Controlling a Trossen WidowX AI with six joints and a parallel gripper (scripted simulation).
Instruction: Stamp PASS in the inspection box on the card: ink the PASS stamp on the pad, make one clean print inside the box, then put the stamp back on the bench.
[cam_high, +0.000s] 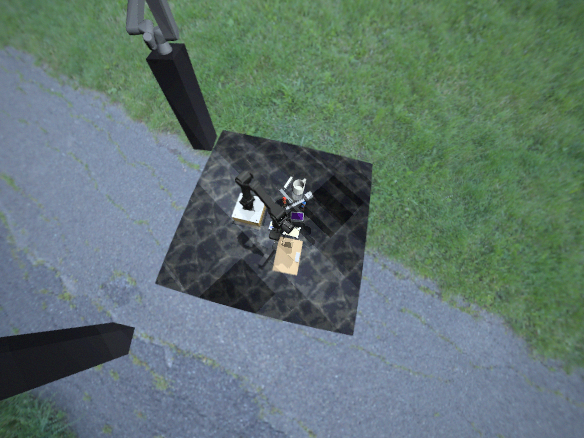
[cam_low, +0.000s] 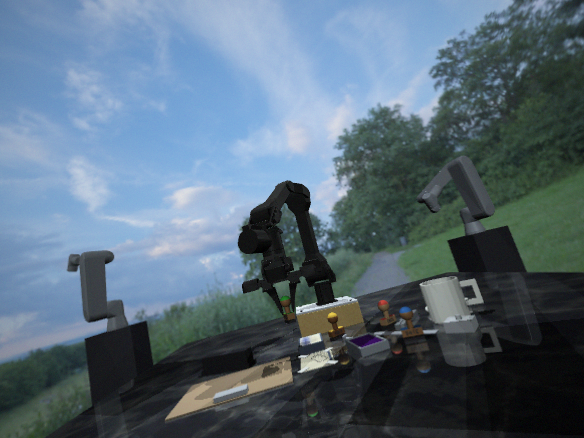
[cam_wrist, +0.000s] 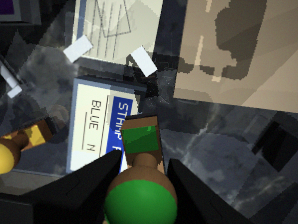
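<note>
Now: gripper tip 14 cm to the right of the purple ink pad, 11 cm short of it and 9 cm above it. Round my gripper tip: pale card (10 cm below, 9 cm ahead, 3 cm to the left); then yellow-knobbed stamp (11 cm to the left, 8 cm below, 3 cm behind); then green-knobbed stamp (right at my gripper tip).
</note>
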